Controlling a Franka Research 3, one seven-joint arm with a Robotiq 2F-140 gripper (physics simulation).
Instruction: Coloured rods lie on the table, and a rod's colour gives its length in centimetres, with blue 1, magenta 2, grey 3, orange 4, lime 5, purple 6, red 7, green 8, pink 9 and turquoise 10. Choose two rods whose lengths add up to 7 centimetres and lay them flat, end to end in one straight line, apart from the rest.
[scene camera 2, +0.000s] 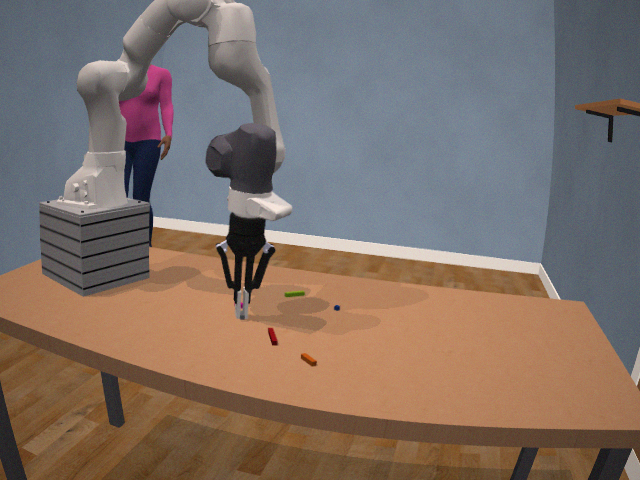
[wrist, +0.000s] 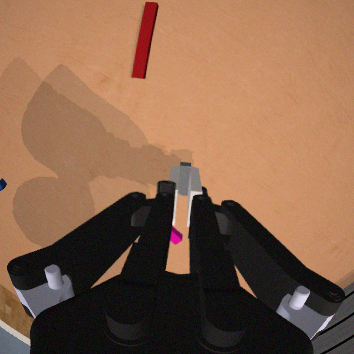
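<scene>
My gripper is shut on the grey rod, low at the table top. The grey rod's end shows between the fingertips in both views. The magenta rod lies on the table behind the fingers, partly hidden by them. The red rod lies nearer the front, and the orange rod lies beyond it toward the front edge. The lime rod lies at the back. The small blue rod lies to the right of the gripper in the scene view.
The table carries the arm's striped grey base block at the back left. The table's front edge runs below the orange rod. A person stands behind the arm. A wall shelf is at the far right.
</scene>
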